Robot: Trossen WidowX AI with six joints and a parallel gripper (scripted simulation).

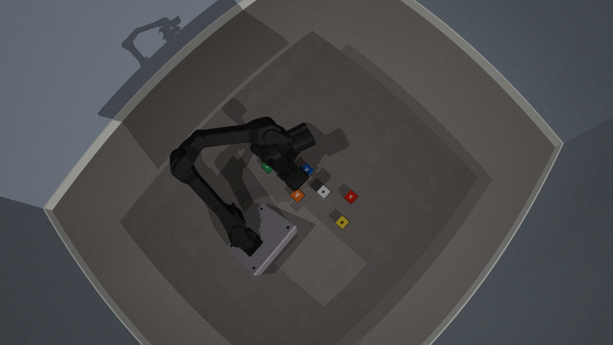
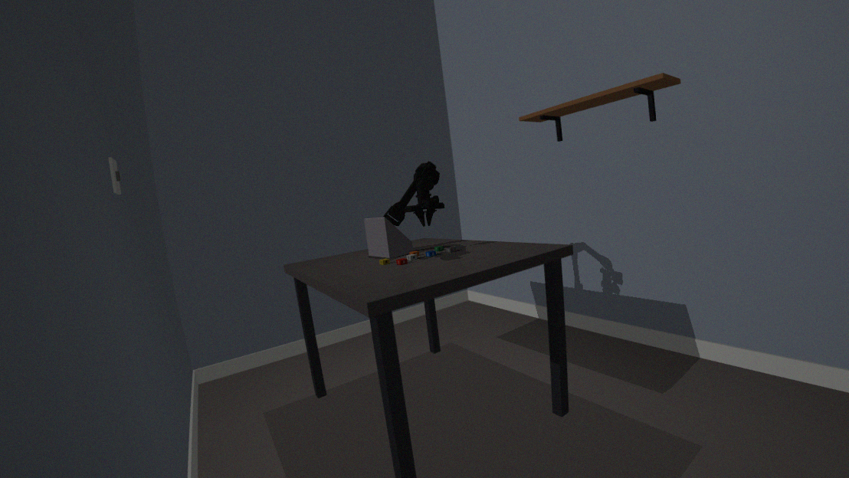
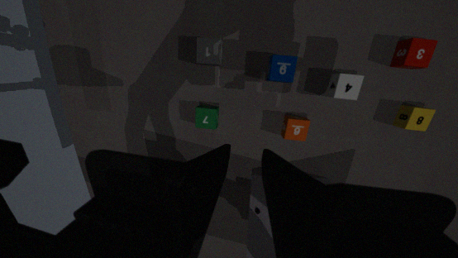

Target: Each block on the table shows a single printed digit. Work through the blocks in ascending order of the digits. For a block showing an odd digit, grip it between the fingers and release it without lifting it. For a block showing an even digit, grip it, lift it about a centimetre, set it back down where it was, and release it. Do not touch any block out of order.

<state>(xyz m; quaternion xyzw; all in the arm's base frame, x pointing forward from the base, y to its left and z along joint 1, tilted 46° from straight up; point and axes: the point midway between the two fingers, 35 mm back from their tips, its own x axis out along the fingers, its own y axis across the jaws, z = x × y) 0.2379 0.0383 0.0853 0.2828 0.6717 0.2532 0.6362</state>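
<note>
Right now the green block is 6 cm to the left of my gripper tip and 12 cm below it. Round my gripper tip: white block (5 cm ahead, 13 cm to the right, 12 cm below); yellow block (1 cm ahead, 25 cm to the right, 12 cm below); red block (10 cm ahead, 21 cm to the right, 12 cm below).
</note>
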